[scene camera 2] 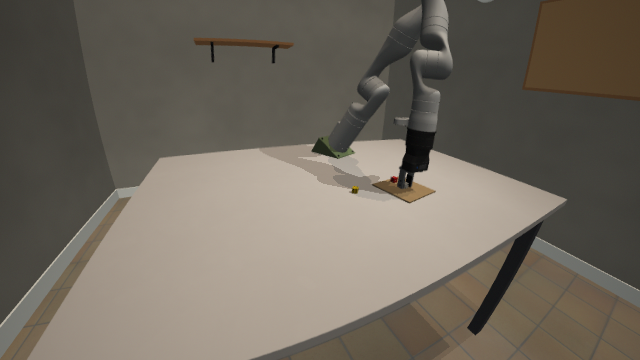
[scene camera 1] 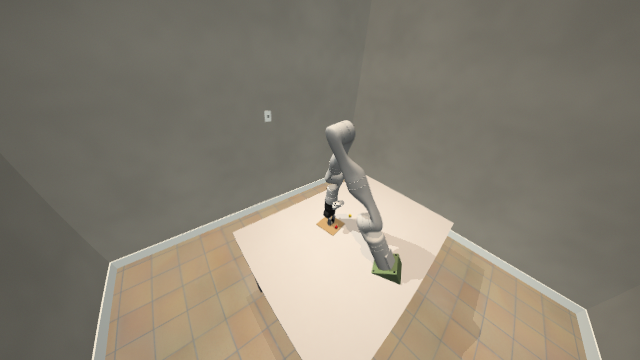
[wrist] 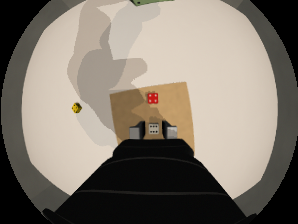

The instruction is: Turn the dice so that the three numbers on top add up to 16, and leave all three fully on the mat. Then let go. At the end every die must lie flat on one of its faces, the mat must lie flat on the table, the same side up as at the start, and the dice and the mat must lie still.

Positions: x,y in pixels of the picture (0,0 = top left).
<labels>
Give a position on a tan mat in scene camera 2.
At 417,191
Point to a tan mat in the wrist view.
At 129,107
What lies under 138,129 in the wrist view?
The gripper.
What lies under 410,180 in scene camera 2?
The gripper.
</labels>
